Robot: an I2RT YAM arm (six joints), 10 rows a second.
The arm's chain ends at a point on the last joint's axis. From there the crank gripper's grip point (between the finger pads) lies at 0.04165 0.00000 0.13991 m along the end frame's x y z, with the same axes.
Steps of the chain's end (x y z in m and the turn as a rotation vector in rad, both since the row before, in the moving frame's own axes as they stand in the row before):
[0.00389 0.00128 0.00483 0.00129 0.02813 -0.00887]
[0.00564 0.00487 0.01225 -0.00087 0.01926 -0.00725]
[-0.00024 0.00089 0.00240 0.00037 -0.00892 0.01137]
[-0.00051 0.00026 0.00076 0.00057 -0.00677 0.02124]
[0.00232 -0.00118 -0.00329 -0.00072 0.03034 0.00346]
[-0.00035 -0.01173 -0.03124 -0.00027 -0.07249 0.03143]
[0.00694 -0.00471 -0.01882 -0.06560 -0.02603 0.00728]
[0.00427 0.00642 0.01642 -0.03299 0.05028 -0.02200]
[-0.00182 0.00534 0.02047 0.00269 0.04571 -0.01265]
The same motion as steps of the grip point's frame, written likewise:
[0.00781 0.00071 0.00360 0.00129 0.02813 -0.00887]
[0.00833 0.00468 0.01142 -0.00087 0.01926 -0.00725]
[-0.00149 0.00130 0.00277 0.00037 -0.00892 0.01137]
[-0.00147 0.00105 0.00104 0.00057 -0.00677 0.02124]
[0.00654 -0.00093 -0.00462 -0.00072 0.03034 0.00346]
[-0.01061 -0.01054 -0.02859 -0.00027 -0.07249 0.03143]
[0.00325 0.00479 -0.01809 -0.06560 -0.02603 0.00728]
[0.01129 0.01000 0.01409 -0.03299 0.05028 -0.02200]
[0.00452 0.00440 0.01842 0.00269 0.04571 -0.01265]

